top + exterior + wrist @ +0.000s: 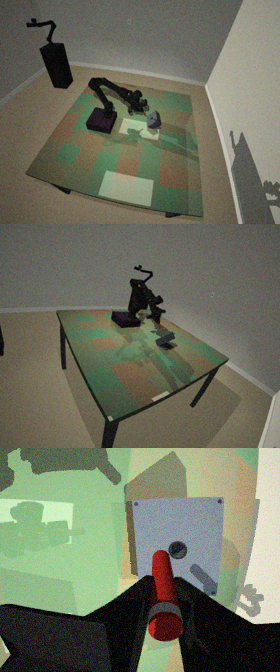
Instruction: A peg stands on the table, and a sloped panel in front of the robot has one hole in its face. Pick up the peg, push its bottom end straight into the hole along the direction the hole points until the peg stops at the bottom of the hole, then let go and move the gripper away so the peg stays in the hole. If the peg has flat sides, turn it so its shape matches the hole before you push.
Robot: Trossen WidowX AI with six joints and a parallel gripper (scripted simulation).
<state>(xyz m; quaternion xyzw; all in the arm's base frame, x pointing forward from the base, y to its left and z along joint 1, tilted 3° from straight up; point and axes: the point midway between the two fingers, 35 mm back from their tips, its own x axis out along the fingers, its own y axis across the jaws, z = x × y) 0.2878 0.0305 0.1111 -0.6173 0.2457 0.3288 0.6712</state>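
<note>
The grey-blue sloped panel is 11 cm ahead of my gripper tip and 9 cm below it. Round my gripper tip: red round peg 1 cm behind, 1 cm above.
</note>
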